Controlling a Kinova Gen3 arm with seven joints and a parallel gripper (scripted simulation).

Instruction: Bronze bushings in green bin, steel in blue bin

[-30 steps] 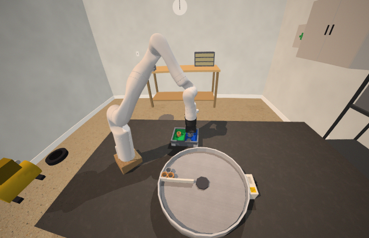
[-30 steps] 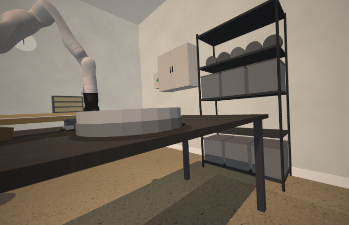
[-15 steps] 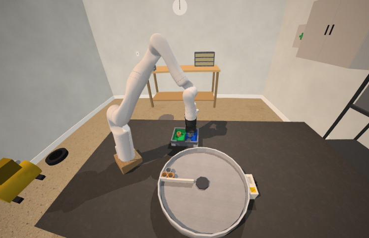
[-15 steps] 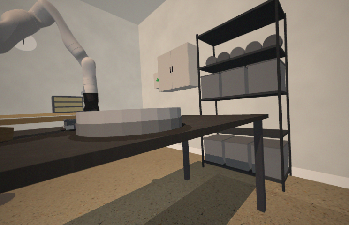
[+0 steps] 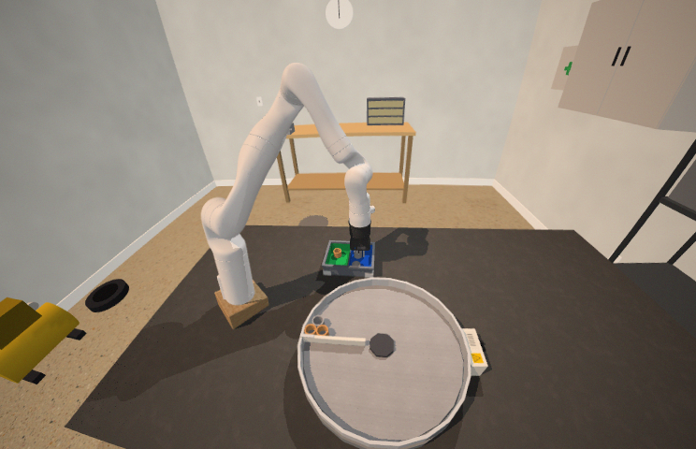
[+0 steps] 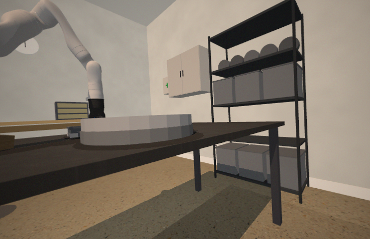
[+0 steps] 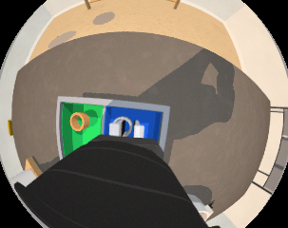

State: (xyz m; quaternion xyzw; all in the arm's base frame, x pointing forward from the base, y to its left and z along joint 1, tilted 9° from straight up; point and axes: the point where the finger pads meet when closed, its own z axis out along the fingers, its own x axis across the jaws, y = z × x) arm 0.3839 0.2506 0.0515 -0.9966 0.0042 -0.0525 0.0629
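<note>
Right now the green bin is 4 cm behind my hand and 3 cm to the right of it. Also, from my hand: turntable (7 cm ahead, 39 cm to the right, 2 cm above).
</note>
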